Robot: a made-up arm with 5 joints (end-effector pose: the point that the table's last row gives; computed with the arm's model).
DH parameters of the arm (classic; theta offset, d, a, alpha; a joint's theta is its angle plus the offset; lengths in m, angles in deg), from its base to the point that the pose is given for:
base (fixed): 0 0 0.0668 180
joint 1: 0 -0.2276 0.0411 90
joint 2: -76.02 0 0.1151 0
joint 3: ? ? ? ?
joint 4: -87.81 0.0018 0 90
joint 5: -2.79 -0.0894 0 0
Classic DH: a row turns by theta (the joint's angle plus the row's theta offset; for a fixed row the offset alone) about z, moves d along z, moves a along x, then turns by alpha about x.
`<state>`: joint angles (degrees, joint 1 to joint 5).
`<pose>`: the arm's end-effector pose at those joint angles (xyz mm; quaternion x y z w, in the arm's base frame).
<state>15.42 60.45 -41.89 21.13 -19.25</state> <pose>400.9 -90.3 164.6 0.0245 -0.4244 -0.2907 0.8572</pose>
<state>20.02 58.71 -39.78 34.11 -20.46</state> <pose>377.3 -111.2 152.8 0.0089 -0.3168 -0.3497 0.8816</pose>
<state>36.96 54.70 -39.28 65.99 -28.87</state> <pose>298.7 -172.2 151.2 -0.0035 -0.0748 -0.5621 0.8237</pose>
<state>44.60 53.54 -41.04 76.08 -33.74</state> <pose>266.1 -194.0 158.9 -0.0009 -0.0124 -0.6503 0.7596</pose>
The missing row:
joint 3: 73.83 0 0.1306 0
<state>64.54 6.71 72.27 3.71 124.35</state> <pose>121.3 -110.3 119.5 -0.0637 0.0034 0.4763 0.8769</pose>
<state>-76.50 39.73 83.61 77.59 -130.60</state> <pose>61.0 -16.3 215.9 -0.7959 -0.2124 -0.2700 0.4985</pose>
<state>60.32 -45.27 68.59 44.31 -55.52</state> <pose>136.3 -118.3 196.2 -0.0034 -0.1939 -0.8437 0.5006</pose>
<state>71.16 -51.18 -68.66 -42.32 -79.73</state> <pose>9.5 173.6 457.4 -0.0800 0.8042 -0.5734 0.1341</pose>
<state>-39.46 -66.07 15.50 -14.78 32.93</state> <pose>117.1 43.7 483.5 0.0794 -0.9737 0.1218 0.1753</pose>
